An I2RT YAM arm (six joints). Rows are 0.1 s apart.
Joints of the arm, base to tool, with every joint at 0 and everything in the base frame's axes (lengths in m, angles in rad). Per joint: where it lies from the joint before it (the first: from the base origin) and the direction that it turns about. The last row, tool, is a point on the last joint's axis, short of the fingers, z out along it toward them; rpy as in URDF.
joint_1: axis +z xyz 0 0 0.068
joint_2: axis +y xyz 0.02 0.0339 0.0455
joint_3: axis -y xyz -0.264 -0.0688 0
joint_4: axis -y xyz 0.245 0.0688 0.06
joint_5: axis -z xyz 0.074 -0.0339 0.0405
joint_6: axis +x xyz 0.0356 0 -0.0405
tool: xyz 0 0 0 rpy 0 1.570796 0
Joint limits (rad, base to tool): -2.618..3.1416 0..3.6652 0..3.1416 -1.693..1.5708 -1.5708..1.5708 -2.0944..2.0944
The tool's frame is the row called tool.
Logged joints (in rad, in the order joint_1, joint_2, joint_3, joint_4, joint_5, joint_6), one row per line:
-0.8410 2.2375 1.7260 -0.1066 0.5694 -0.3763
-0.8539 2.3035 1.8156 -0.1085 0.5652 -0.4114
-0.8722 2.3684 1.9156 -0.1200 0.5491 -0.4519
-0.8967 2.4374 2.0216 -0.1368 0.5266 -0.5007
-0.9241 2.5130 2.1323 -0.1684 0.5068 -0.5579
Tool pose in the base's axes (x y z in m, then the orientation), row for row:
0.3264 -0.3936 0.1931 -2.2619 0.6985 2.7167
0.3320 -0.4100 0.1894 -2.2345 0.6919 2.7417
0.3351 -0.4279 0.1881 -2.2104 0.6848 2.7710
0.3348 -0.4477 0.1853 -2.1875 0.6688 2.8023
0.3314 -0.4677 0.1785 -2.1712 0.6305 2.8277
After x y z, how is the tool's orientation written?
As angles about the fixed x, y, z axes (roll, pitch, yaw), in radians.
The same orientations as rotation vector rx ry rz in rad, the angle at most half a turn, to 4 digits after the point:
0.8905 2.2156 -1.2634
0.8687 2.2143 -1.2869
0.8400 2.2148 -1.3046
0.8051 2.2241 -1.3226
0.7660 2.2569 -1.3429

